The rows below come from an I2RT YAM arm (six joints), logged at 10 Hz.
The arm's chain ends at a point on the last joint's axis. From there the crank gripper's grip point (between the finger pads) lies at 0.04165 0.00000 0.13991 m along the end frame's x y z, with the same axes.
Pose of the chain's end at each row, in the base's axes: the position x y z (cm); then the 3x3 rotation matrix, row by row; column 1 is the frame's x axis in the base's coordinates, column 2 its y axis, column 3 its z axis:
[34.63 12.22 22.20], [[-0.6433 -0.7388 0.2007], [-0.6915 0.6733 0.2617], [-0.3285 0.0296 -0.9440]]
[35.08 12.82 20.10], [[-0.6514 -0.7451 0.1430], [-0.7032 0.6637 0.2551], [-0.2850 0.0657 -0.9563]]
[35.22 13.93 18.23], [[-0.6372 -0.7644 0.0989], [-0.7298 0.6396 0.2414], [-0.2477 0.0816 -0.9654]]
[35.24 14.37 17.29], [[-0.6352 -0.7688 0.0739], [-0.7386 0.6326 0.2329], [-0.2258 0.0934 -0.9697]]
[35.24 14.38 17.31], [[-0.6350 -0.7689 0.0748], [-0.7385 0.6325 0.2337], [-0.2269 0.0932 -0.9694]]
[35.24 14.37 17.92], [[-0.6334 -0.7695 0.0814], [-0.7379 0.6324 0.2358], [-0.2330 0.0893 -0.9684]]
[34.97 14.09 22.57], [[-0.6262 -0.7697 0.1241], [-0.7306 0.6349 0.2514], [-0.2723 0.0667 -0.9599]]
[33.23 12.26 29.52], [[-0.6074 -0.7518 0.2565], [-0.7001 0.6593 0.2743], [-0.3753 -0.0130 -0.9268]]
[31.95 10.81 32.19], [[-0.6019 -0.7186 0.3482], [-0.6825 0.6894 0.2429], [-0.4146 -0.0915 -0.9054]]
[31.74 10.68 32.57], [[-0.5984 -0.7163 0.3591], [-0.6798 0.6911 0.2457], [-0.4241 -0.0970 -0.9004]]
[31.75 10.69 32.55], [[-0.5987 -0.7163 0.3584], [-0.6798 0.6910 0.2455], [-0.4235 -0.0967 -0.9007]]
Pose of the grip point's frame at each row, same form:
[34.76 13.00 7.62], [[-0.6433 -0.7388 0.2007], [-0.6915 0.6733 0.2617], [-0.3285 0.0296 -0.9440]]
[34.37 13.46 5.53], [[-0.6514 -0.7451 0.1430], [-0.7032 0.6637 0.2551], [-0.2850 0.0657 -0.9563]]
[33.95 14.27 3.69], [[-0.6372 -0.7644 0.0989], [-0.7298 0.6396 0.2414], [-0.2477 0.0816 -0.9654]]
[33.63 14.55 2.78], [[-0.6352 -0.7688 0.0739], [-0.7386 0.6326 0.2329], [-0.2258 0.0934 -0.9697]]
[33.64 14.57 2.80], [[-0.6350 -0.7689 0.0748], [-0.7385 0.6325 0.2337], [-0.2269 0.0932 -0.9694]]
[33.74 14.60 3.40], [[-0.6334 -0.7695 0.0814], [-0.7379 0.6324 0.2358], [-0.2330 0.0893 -0.9684]]
[34.10 14.56 8.01], [[-0.6262 -0.7697 0.1241], [-0.7306 0.6349 0.2514], [-0.2723 0.0667 -0.9599]]
[34.29 13.18 14.99], [[-0.6074 -0.7518 0.2565], [-0.7001 0.6593 0.2743], [-0.3753 -0.0130 -0.9268]]
[34.31 11.37 17.80], [[-0.6019 -0.7186 0.3482], [-0.6825 0.6894 0.2429], [-0.4146 -0.0915 -0.9054]]
[34.27 11.29 18.21], [[-0.5984 -0.7163 0.3591], [-0.6798 0.6911 0.2457], [-0.4241 -0.0970 -0.9004]]
[34.27 11.29 18.18], [[-0.5987 -0.7163 0.3584], [-0.6798 0.6910 0.2455], [-0.4235 -0.0967 -0.9007]]

